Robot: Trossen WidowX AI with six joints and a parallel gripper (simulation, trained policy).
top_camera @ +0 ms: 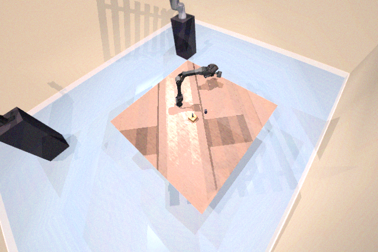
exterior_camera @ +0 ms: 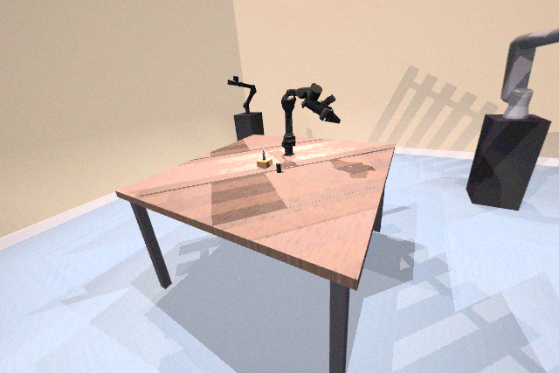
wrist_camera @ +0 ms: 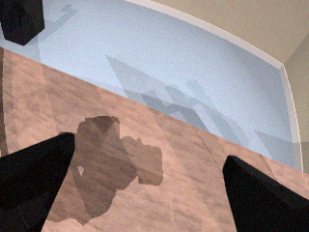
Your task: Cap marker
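My gripper tip is now 13 cm short of the dark blue cap, 32 cm to the left of it and 25 cm above it. Also, from my gripper tip: orange holder block (7 cm ahead, 46 cm to the right, 26 cm below); marker (7 cm ahead, 46 cm to the right, 20 cm below).
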